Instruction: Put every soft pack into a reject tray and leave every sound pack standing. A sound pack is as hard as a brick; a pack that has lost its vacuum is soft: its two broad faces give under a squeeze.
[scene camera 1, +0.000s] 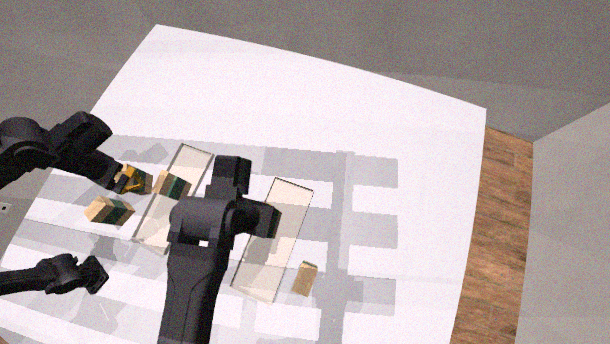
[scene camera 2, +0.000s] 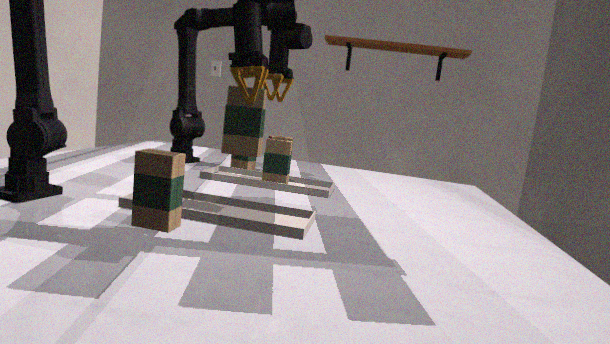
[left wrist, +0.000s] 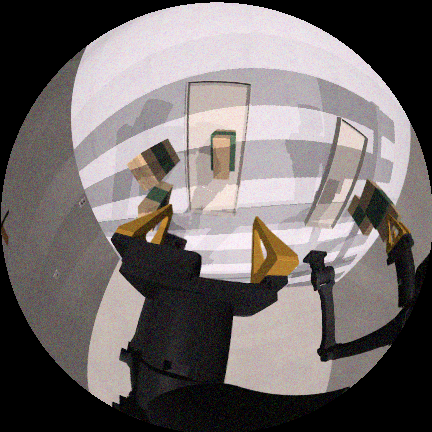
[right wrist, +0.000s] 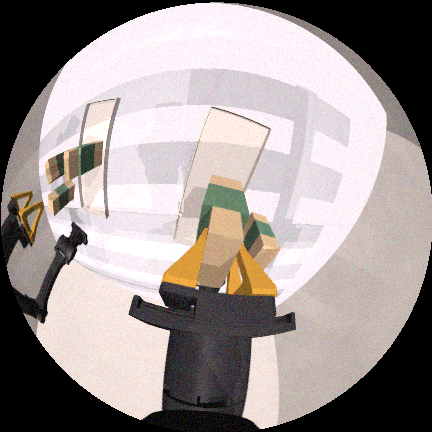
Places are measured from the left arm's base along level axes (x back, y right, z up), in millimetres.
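Pixels of known places: left gripper, between the fingertips: (scene camera 1: 130, 178) (scene camera 2: 275, 101) (left wrist: 212, 213) (right wrist: 36, 197); right gripper, between the fingertips: (scene camera 1: 261, 215) (scene camera 2: 251, 104) (left wrist: 388, 215) (right wrist: 219, 234); left arm's base, origin of its link: (scene camera 1: 94, 274) (left wrist: 171, 240) (right wrist: 79, 232); right arm's base, origin of its link: (scene camera 2: 27, 194) (left wrist: 314, 255).
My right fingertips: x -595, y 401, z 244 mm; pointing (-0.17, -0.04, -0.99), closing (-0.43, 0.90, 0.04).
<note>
Ahead of a thing's pixels: the offset from my right fingertips to its top centre. "*": to the spot under its first point. Level surfaces: height alone.
My right gripper (scene camera 2: 251, 100) (right wrist: 219, 234) is shut on a tan and green pack {dx +9, dy +6, dz +34 mm} (scene camera 2: 243, 120) (right wrist: 224, 200) (left wrist: 378, 206), holding it upright and raised over the right-hand tray {* dx -91, dy -18, dz -241 mm} (scene camera 1: 290, 200) in scene camera 1. The arm hides this pack there. Another pack {dx +61, dy +180, dz -103 mm} (scene camera 1: 304, 278) (scene camera 2: 157, 190) (right wrist: 260, 237) stands on the table beside that tray. My left gripper (left wrist: 212, 213) (scene camera 2: 277, 99) is open and empty, high above the table. A pack {dx +143, dy -352, dz -100 mm} (scene camera 1: 171, 185) (left wrist: 222, 155) (scene camera 2: 277, 160) stands in the other tray {dx +176, dy -367, dz -222 mm} (scene camera 1: 197, 148) (left wrist: 205, 100). Two packs {dx +219, dy -485, dz -184 mm} (scene camera 1: 145, 179) {dx +361, dy -461, dz -124 mm} (scene camera 1: 110, 210) stand left of it. Softness does not show.
The white table {dz -244 mm} (scene camera 1: 300, 100) bears striped shadows. A black stand-like arm part (scene camera 1: 65, 275) reaches in at the lower left of scene camera 1. A wooden shelf (scene camera 2: 397, 46) hangs on the back wall. Wood flooring (scene camera 1: 500, 225) shows beyond the table edge.
</note>
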